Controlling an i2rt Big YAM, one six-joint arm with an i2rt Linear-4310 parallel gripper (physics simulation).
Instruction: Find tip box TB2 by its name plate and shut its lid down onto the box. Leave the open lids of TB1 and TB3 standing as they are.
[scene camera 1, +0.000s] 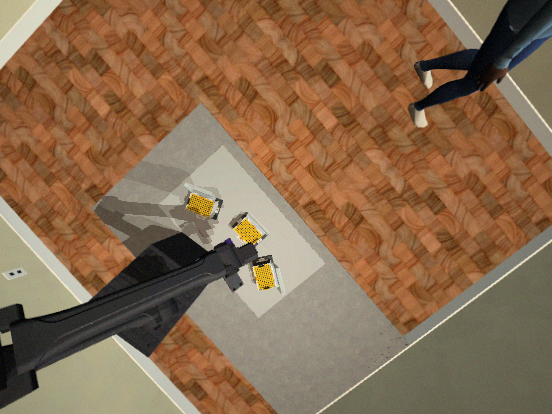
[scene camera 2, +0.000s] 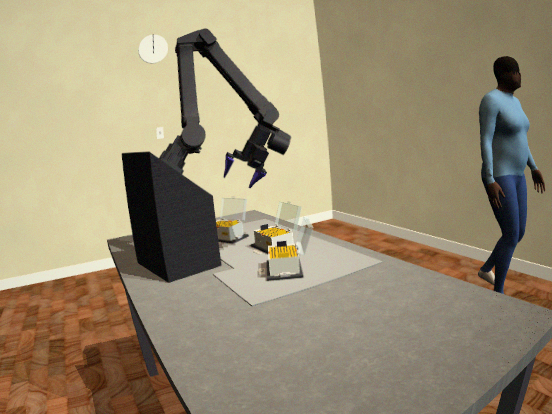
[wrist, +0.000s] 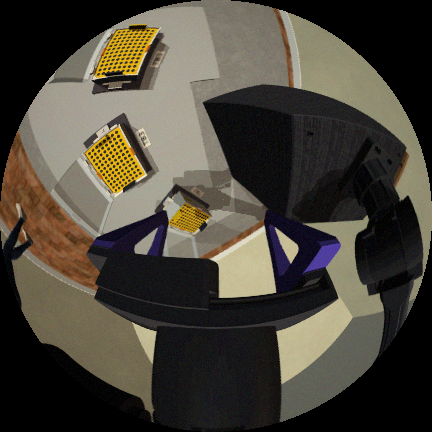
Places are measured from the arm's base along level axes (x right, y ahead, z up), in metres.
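Where they show: gripper, between the fingertips: (scene camera 2: 236, 182) (wrist: 215, 215); arm's base, origin of its link: (scene camera 1: 157, 308) (scene camera 2: 166, 170) (wrist: 365, 170).
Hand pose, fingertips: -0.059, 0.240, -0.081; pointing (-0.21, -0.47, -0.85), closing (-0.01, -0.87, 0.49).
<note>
Things, the pixels of their top centre, and the offset from my fingertips, as dx, dy, dz. "*": a spot on its surface instead. Level surfaces: height alone.
- readable name plate, a spot on its surface: (wrist: 143, 137) * +0.035, +0.040, -0.243
- far box, centre of its top: (wrist: 191, 223) (scene camera 2: 223, 219) (scene camera 1: 198, 205) -0.207, -0.016, -0.170
- pale mat, height of its surface: dz -0.245
- grey table, height of its surface: dz -0.248
Three tip boxes with yellow racks stand on the pale mat, all with clear lids open. The middle box, TB3 (scene camera 1: 248, 231) (scene camera 2: 272, 233) (wrist: 115, 160), has a readable name plate (wrist: 143, 137); its lid (scene camera 2: 288, 214) (wrist: 89, 189) stands up. The near box (scene camera 1: 264, 276) (scene camera 2: 283, 264) (wrist: 126, 52) has its lid (scene camera 1: 280, 281) (wrist: 76, 61) leaning outward. The far box (scene camera 1: 201, 205) (scene camera 2: 229, 230) (wrist: 188, 217) has its lid (scene camera 2: 234, 208) raised. I cannot read the near and far plates, so which is TB2 is unclear. My gripper (scene camera 2: 238, 182) (wrist: 215, 215) is open and empty, high above the boxes.
The black arm pedestal (scene camera 2: 172, 225) (wrist: 260, 145) stands beside the pale mat (scene camera 1: 300, 260) (scene camera 2: 250, 295) on the grey table (scene camera 1: 325, 340) (scene camera 2: 350, 345). A person (scene camera 1: 500, 50) (scene camera 2: 507, 130) stands on the floor beyond the table.
</note>
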